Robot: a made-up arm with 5 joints.
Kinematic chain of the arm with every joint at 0, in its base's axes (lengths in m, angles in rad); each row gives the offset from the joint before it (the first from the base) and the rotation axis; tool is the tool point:
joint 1: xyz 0 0 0.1 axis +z
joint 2: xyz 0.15 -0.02 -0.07 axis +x
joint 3: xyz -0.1 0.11 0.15 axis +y
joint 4: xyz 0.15 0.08 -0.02 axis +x
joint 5: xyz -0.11 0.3 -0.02 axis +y
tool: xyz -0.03 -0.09 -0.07
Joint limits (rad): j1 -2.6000..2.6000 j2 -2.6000..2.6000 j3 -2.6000..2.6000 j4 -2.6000..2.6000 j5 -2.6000..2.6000
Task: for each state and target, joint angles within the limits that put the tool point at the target. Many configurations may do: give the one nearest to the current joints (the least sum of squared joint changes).
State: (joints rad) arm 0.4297 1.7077 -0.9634 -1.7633 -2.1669
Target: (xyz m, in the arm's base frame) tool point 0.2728 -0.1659 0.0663
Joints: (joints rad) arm -0.0007 1.7917 -0.9546 -2.1254 -2.0519
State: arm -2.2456 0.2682 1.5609 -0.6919 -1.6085
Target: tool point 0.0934 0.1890 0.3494
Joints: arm -1.5587 0.6544 2.1662 -0.8445 -1.4551
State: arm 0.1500 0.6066 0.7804 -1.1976 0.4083
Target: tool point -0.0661 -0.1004 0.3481
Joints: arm 0.6292 1.5313 0.8288 -0.6727 0.6155
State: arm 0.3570 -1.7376 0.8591 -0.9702 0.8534
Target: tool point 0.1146 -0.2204 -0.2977
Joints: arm 0.7109 -2.4316 0.8559 -0.2963 1.0211
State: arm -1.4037 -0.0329 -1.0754 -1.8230 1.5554
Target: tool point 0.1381 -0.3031 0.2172
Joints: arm -1.7246 0.1684 -1.6694 -1.4887 1.7866
